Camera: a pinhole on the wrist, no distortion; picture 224 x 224 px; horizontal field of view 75.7 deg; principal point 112.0 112.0 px. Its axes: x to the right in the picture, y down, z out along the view. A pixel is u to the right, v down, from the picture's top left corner.
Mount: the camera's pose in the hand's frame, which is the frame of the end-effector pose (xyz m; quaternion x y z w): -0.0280 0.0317 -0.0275 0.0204 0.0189 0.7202 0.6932
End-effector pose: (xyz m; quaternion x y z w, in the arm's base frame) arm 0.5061 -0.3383 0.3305 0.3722 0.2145 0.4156 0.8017
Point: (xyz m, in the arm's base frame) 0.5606 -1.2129 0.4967
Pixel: outside the picture
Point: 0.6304 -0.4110 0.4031
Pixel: 61 95
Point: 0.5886 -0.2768 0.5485
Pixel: 195 32
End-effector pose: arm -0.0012 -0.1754 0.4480 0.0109 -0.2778 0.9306 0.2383
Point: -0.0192 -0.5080 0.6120
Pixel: 172 151
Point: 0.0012 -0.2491 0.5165
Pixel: 96 116
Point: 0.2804 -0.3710 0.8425
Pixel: 41 208
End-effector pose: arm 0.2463 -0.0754 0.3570 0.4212 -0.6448 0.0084 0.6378
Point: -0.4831 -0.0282 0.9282
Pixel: outside the picture
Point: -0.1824 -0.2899 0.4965
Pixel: 153 62
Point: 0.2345 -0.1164 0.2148
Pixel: outside the picture
